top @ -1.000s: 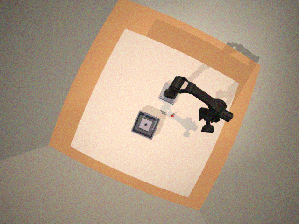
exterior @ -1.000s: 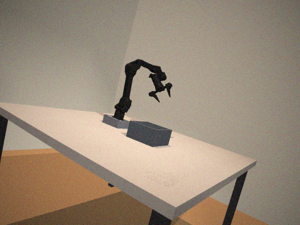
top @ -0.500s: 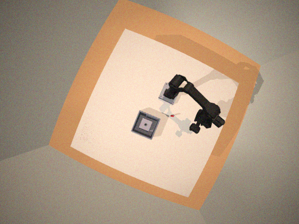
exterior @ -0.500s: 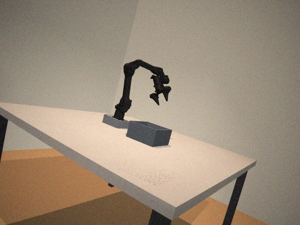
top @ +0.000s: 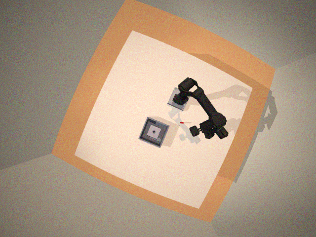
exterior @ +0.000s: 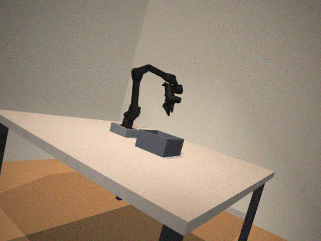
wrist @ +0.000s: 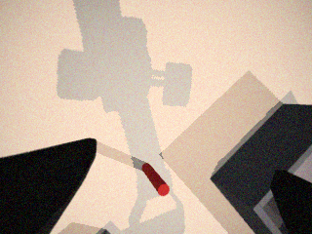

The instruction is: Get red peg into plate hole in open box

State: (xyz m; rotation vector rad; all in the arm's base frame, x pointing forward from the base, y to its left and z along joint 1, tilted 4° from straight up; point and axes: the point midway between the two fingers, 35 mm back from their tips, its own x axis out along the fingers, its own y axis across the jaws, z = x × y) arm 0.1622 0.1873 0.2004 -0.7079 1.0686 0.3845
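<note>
My gripper tip is now 160 mm above the red peg, 80 mm to the left of it and 20 mm past it. The rest, counted from my gripper tip: plate (260 mm to the right, 160 mm below, 140 mm ahead); grey box (260 mm to the right, 180 mm below, 140 mm ahead).
</note>
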